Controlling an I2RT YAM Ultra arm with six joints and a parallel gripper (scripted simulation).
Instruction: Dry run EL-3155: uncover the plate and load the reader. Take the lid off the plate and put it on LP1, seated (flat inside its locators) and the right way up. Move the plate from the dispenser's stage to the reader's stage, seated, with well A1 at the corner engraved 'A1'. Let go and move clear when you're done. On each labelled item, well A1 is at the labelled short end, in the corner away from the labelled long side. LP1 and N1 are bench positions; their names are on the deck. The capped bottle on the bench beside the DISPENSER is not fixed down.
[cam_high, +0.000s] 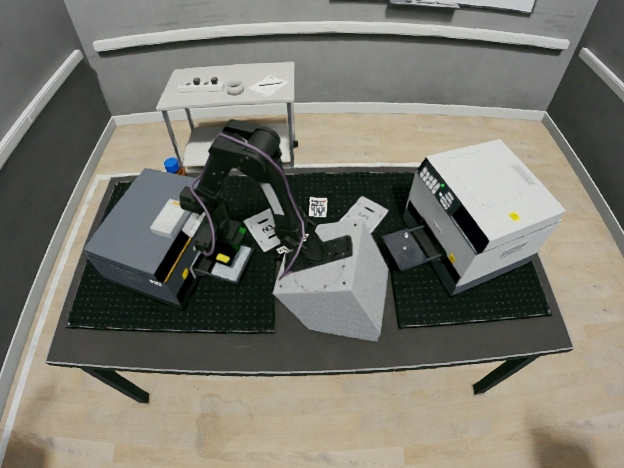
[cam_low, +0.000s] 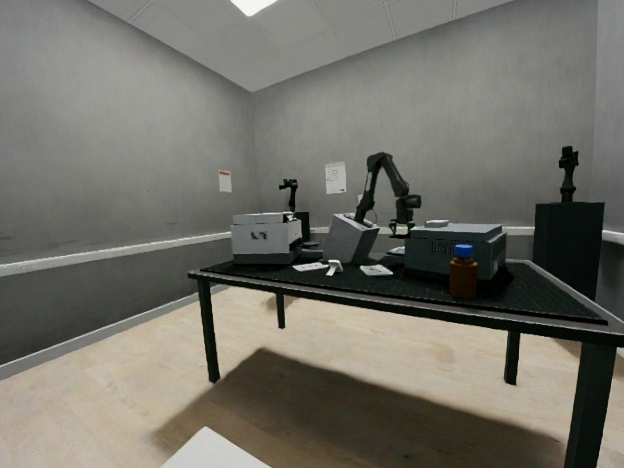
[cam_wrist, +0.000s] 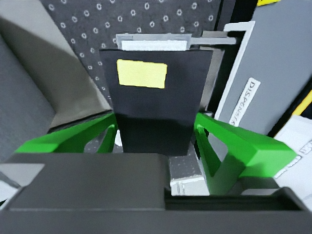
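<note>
My gripper is now 9 cm above the well plate. Also, from my hand: dark lid (right at my hand); then capped brown bottle (38 cm ahead, 28 cm to the left, 6 cm below); then LP1 pad (46 cm to the right, 24 cm ahead, 16 cm below).
</note>
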